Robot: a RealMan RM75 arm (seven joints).
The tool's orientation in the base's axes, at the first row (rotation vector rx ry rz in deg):
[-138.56, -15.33, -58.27]
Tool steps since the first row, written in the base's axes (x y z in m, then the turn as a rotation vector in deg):
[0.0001, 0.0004, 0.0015, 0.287, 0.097, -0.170]
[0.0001, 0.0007, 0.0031, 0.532, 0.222, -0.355]
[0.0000, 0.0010, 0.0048, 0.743, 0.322, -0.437]
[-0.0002, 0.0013, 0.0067, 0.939, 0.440, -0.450]
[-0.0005, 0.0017, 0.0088, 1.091, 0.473, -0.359]
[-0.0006, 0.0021, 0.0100, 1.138, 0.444, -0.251]
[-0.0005, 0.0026, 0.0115, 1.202, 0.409, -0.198]
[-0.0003, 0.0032, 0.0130, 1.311, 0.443, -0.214]
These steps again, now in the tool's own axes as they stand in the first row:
[0.0011, -0.0009, -0.0006, 0.079, 0.083, 0.328]
[0.0023, -0.0017, -0.0014, 0.118, 0.133, 0.653]
[0.0034, -0.0026, -0.0023, 0.206, 0.154, 0.883]
[0.0046, -0.0037, -0.0034, 0.333, 0.129, 1.073]
[0.0059, -0.0049, -0.0047, 0.504, 0.122, 1.129]
[0.0067, -0.0057, -0.0052, 0.615, 0.123, 1.078]
[0.0078, -0.0067, -0.0058, 0.698, 0.157, 1.068]
[0.0090, -0.0077, -0.0063, 0.762, 0.173, 1.162]

